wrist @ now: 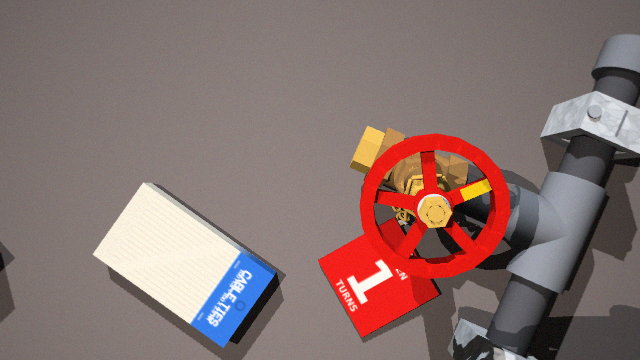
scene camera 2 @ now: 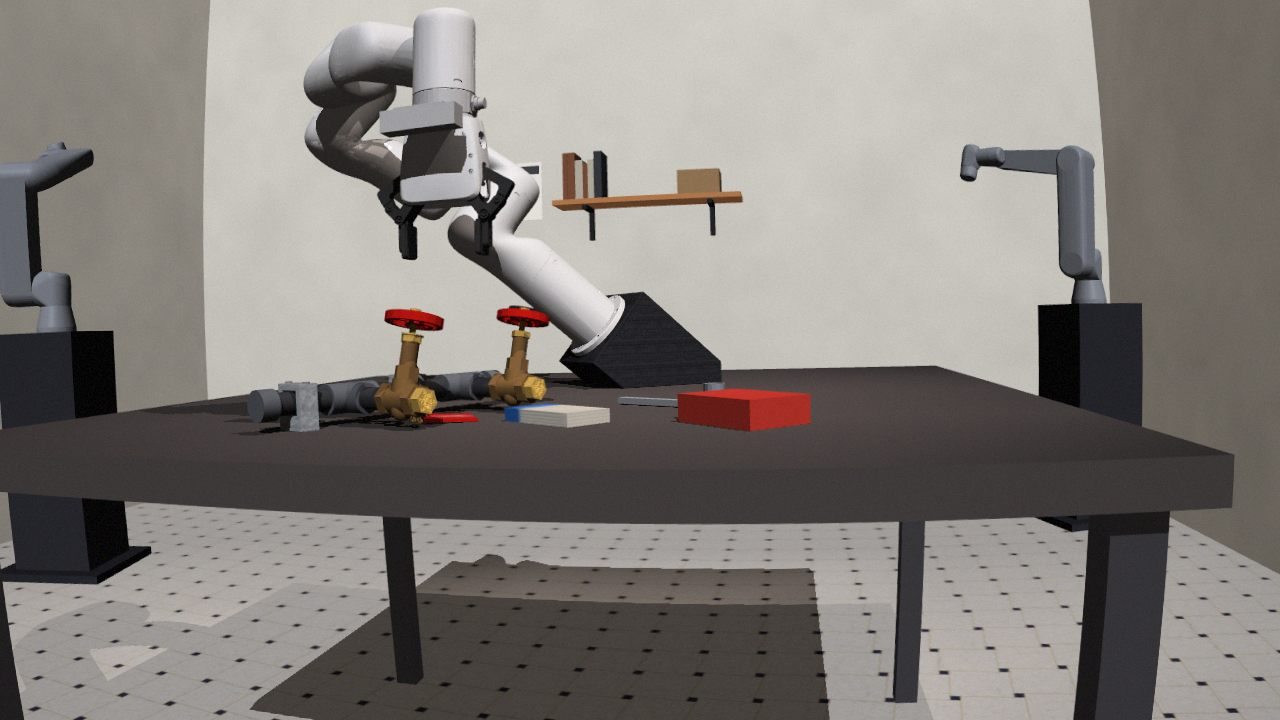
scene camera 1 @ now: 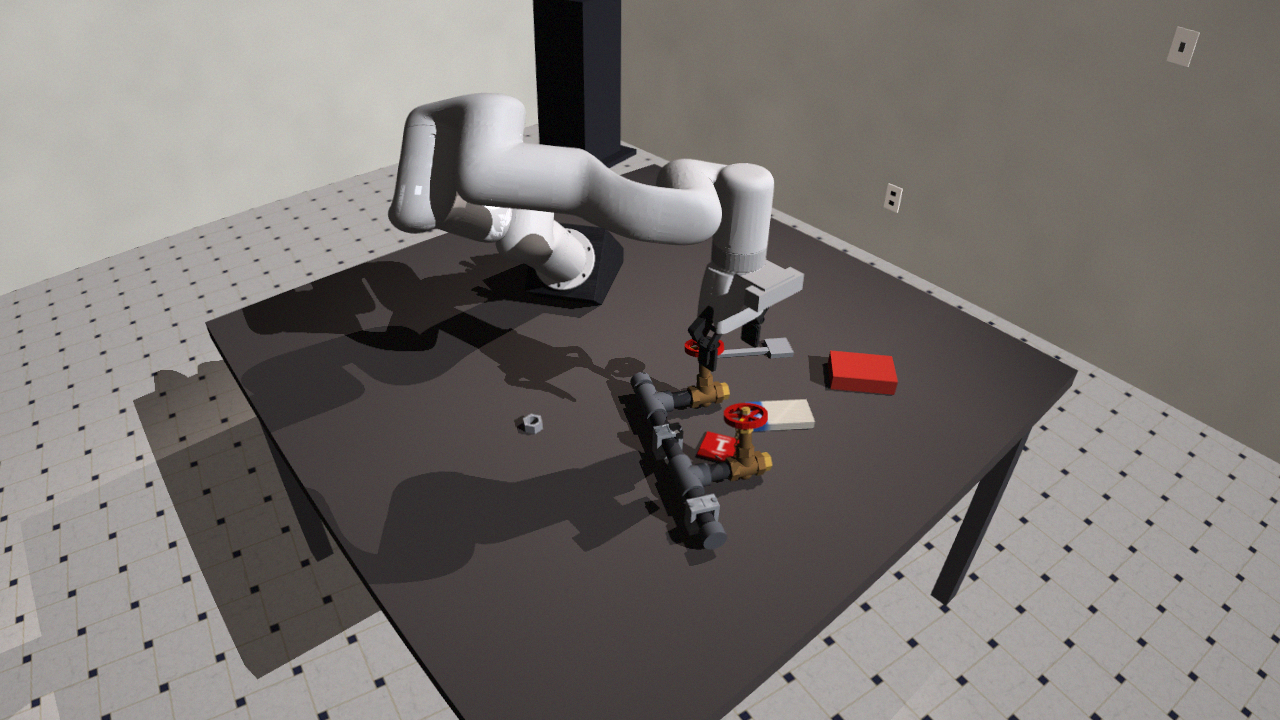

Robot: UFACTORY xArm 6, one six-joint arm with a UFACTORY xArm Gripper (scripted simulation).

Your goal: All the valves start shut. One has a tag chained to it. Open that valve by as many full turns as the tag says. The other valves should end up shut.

Labels:
my gripper: scene camera 2; scene camera 1; not seen in the wrist view (out of frame)
same spot on my gripper: [scene camera 1: 707, 357] = [scene camera 2: 399, 237]

